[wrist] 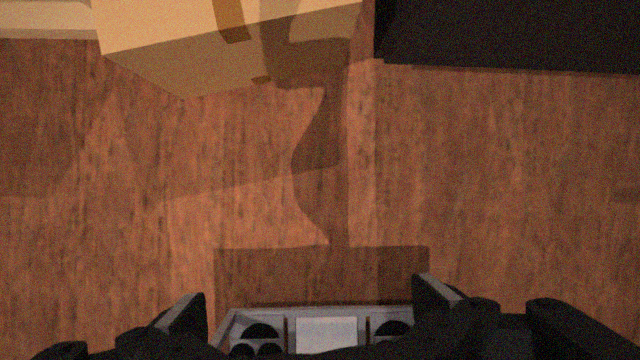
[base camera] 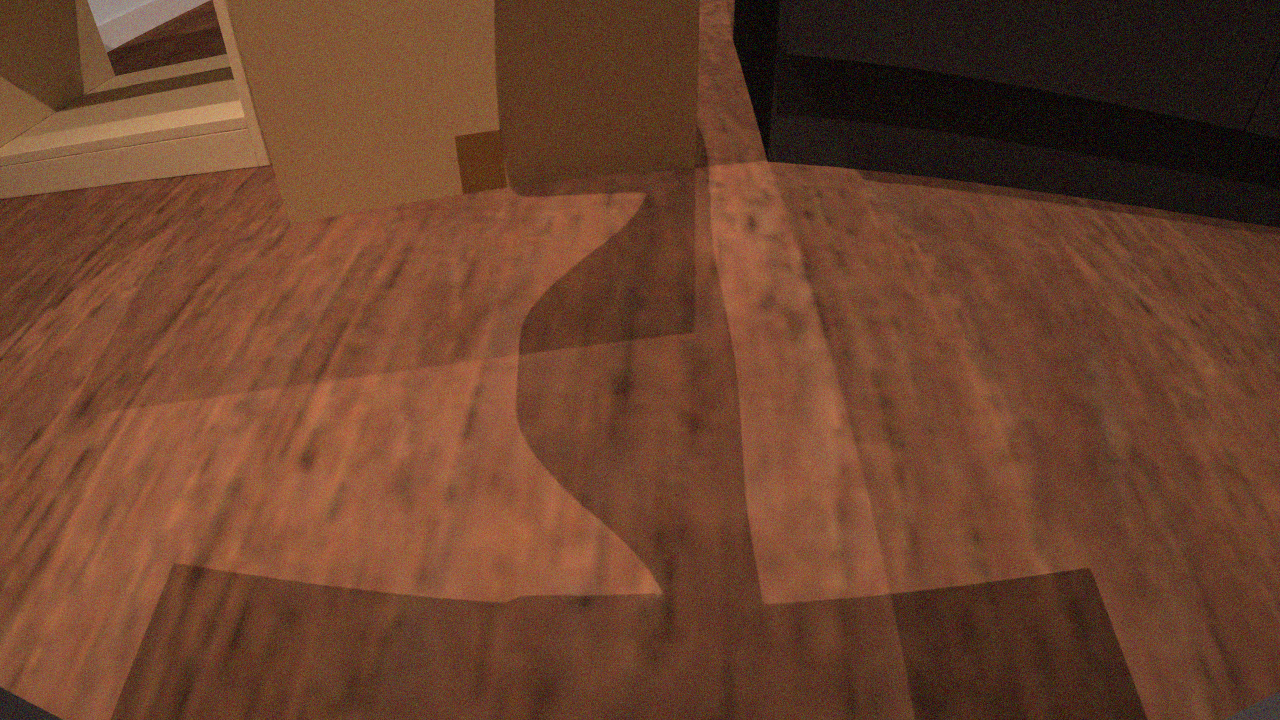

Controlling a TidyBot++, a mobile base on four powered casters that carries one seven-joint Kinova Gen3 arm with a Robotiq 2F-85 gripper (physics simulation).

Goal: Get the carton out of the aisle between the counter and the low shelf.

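Places are measured from the arm's base along level axes (x left, y up, z ahead), in centimetres.
Pixels of known places: gripper, fingertip midpoint: [wrist: 310, 306].
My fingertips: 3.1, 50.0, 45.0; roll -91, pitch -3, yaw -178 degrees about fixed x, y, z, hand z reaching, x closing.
Observation:
For each thing: its middle in the pictures, then the offset to it from my fingertips, as dx, dy, dz. "pt": a spot on its surface instead. Level surfaces: height alone.
- tan carton at a spot on its surface: [base camera: 384, 98] pt +22.3, -77.0, +28.6
- low shelf at a spot on its surface: [base camera: 134, 161] pt +72.4, -86.1, +43.6
- wooden floor at its surface level: dy -89.6
The tan carton [base camera: 384, 98] [wrist: 185, 70] stands on the floor between the low shelf and the dark counter, with a brown tape strip low on its near side. It is close to the shelf on the left; a narrow gap parts it from the counter [base camera: 1011, 89] [wrist: 500, 35] on the right. The arm's shadow falls over its right part. The low shelf [base camera: 134, 161] [wrist: 45, 17] is pale wood, at the upper left. My gripper [wrist: 310, 306] is open, its fingers wide apart at the bottom of the wrist view, with nothing between them and apart from the carton.
The wooden floor [base camera: 358, 483] [wrist: 125, 225] lies in front of the carton, with shadows of the arm and base on it. Part of my base [wrist: 260, 315] shows below the gripper. The counter's front edge runs off to the right.

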